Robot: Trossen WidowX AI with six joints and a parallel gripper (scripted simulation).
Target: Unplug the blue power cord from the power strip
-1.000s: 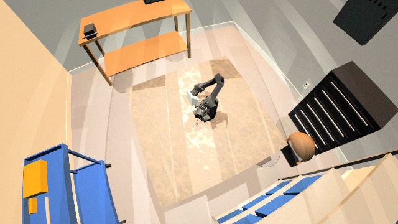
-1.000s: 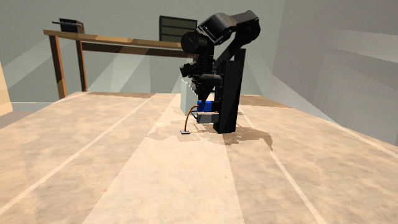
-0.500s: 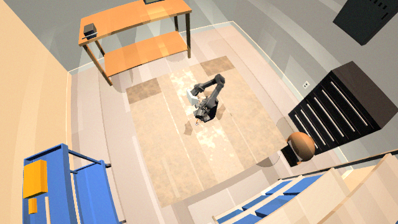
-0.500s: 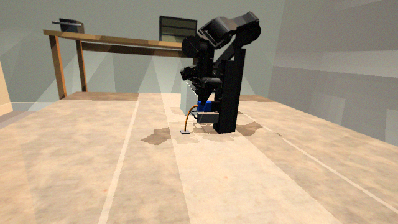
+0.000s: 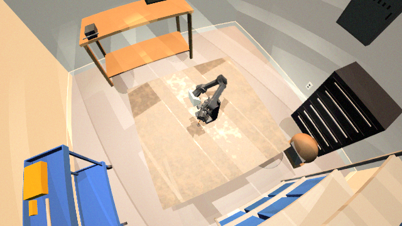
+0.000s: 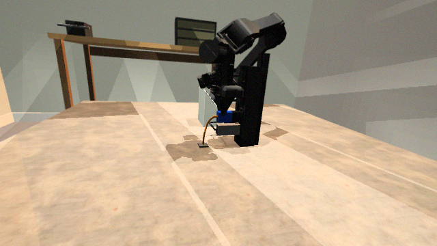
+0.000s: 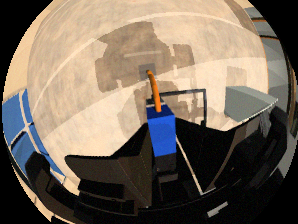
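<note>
Now: gripper tip 3 cm to the right of the blue plug.
</note>
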